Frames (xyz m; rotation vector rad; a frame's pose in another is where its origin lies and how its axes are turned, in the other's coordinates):
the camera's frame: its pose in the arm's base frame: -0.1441 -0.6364 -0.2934 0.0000 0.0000 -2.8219
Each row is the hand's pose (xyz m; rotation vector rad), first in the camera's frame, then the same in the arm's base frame.
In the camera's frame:
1: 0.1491 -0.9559 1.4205 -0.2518 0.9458 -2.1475
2: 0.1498 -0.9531 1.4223 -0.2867 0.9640 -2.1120
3: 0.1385 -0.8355 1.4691 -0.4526 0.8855 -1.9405
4: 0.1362 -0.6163 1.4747 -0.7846 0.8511 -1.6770
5: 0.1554 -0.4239 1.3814 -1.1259 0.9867 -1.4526
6: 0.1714 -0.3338 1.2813 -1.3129 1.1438 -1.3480
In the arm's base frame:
1: -0.5861 0.2242 1.1271 -0.7594 -0.3392 1.1061
2: -0.5858 0.2213 1.1289 -0.7768 -0.3742 1.1280
3: -0.5382 0.1132 1.1757 -0.7251 -0.5313 1.2936
4: -0.4671 -0.0941 1.1813 -0.6906 -0.8786 1.4536
5: -0.4248 -0.2828 1.0880 -0.7914 -1.2630 1.4255
6: -0.4117 -0.3734 0.9879 -0.9144 -1.4689 1.3099

